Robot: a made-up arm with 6 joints.
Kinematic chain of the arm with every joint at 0, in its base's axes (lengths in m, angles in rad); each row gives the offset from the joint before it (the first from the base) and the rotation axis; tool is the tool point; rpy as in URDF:
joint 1: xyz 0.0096 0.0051 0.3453 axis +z
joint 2: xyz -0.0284 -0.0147 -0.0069 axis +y
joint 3: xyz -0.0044 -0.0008 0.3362 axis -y
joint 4: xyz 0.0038 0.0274 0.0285 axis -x
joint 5: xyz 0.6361 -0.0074 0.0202 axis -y
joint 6: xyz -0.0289 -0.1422 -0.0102 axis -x
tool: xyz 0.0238 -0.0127 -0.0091 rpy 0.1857 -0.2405 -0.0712
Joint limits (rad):
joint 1: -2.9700..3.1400
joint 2: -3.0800..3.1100
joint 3: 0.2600..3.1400
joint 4: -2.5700..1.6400
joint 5: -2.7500..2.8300
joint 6: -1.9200..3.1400
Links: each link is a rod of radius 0.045 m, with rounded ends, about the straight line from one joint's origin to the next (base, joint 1, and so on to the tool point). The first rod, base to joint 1, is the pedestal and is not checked.
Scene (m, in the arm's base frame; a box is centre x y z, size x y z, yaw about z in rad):
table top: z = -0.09
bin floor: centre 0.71 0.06 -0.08 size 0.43 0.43 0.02 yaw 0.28
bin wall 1: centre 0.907 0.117 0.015 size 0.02 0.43 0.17 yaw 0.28
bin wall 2: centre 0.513 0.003 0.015 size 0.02 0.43 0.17 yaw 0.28
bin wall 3: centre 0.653 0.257 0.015 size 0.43 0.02 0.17 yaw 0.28
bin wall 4: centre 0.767 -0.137 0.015 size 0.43 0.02 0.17 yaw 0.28
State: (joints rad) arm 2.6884 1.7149 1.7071 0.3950 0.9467 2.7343
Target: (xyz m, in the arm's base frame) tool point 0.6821 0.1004 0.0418
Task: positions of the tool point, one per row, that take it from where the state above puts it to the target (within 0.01 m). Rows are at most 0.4 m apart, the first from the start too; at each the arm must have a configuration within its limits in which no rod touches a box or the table.
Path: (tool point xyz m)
1: -0.7199 0.4361 0.7438
2: -0.5281 0.3190 1.0287
3: -0.2431 0.1963 1.1999
4: 0.0853 0.0945 1.2340
5: 0.4001 0.0309 1.1310
6: 0.6469 0.0106 0.9143
7: 0.7849 0.0264 0.6254
8: 0.7949 0.0628 0.3168
9: 0.6821 0.1004 0.0418

